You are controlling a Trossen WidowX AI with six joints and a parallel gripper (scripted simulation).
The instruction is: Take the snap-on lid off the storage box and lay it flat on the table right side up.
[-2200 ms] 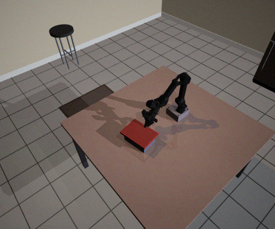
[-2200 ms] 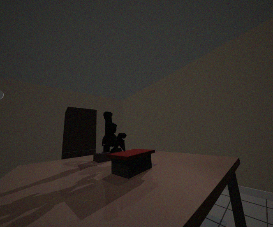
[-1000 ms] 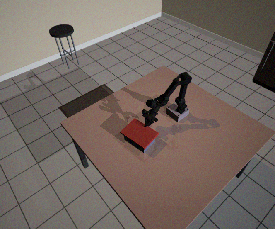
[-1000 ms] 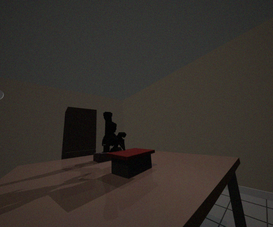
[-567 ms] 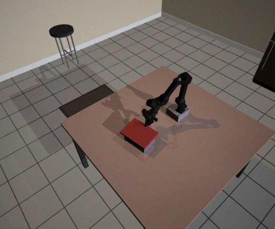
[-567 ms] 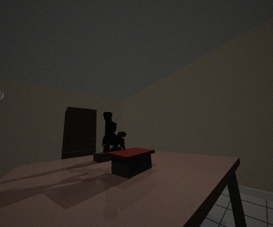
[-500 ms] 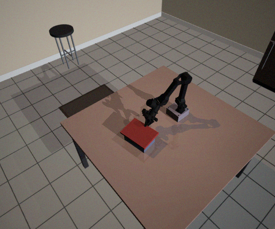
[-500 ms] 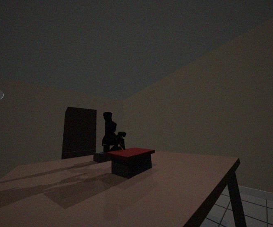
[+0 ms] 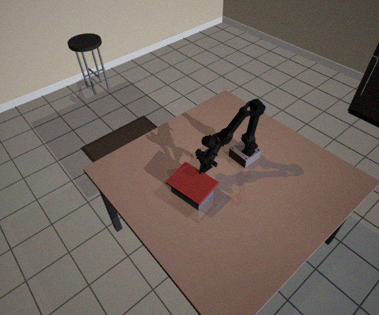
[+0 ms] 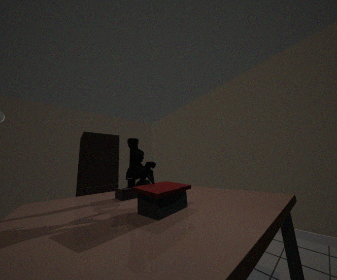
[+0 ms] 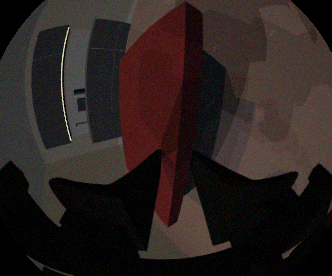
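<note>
My gripper tip is 8 cm short of the red lid. Also, from my gripper tip: storage box (8 cm ahead, 6 cm below).
</note>
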